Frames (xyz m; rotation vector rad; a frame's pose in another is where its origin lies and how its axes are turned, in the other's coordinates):
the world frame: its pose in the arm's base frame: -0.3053 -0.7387 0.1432 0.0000 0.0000 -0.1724
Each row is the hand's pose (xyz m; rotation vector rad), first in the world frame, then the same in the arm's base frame.
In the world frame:
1: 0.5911 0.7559 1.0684 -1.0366 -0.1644 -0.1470
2: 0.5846 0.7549 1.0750 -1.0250 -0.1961 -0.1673
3: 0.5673 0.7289 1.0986 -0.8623 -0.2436 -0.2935
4: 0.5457 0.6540 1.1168 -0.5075 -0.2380 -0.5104
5: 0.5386 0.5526 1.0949 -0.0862 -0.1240 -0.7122
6: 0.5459 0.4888 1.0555 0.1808 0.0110 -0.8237
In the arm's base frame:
1: 0.4067 -0.0954 1.2116 -1.0504 -0.0748 -0.3032
2: 0.4001 -0.0953 1.2182 -1.0418 -0.1075 -0.3237
3: 0.3786 -0.1179 1.2418 -0.8849 -0.1694 -0.4541
4: 0.3445 -0.1880 1.2600 -0.5307 -0.1951 -0.6782
5: 0.3201 -0.2867 1.2381 -0.0977 -0.1175 -0.8843
6: 0.3164 -0.3508 1.1987 0.1835 -0.0047 -0.9956

